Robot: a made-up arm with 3 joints. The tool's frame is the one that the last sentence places.
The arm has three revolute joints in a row. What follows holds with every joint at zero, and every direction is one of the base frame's.
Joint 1 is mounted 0.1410 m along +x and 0.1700 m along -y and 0.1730 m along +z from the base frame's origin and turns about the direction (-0.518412, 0.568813, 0.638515).
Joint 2 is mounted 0.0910 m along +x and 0.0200 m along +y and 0.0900 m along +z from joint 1 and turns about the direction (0.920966, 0.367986, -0.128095).
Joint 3 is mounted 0.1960 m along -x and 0.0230 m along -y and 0.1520 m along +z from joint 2 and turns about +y.
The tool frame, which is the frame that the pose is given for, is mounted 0.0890 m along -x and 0.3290 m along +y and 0.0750 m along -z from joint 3; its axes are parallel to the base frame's.
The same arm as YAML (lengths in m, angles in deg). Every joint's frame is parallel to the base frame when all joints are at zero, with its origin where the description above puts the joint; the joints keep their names.
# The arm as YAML. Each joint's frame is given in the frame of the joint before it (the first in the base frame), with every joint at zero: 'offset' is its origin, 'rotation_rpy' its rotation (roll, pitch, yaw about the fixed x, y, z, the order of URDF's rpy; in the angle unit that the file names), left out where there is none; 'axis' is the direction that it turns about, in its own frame. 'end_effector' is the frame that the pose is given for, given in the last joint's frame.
length_unit: m
angle_unit: deg
chain:
  - id: joint 1
    offset: [0.141, -0.17, 0.173]
    axis: [-0.518412, 0.568813, 0.638515]
  - id: joint 2
    offset: [0.091, 0.02, 0.09]
    axis: [0.920966, 0.367986, -0.128095]
  - id: joint 3
    offset: [-0.196, -0.023, 0.152]
    axis: "+y"
end_effector:
  offset: [-0.089, 0.329, -0.075]

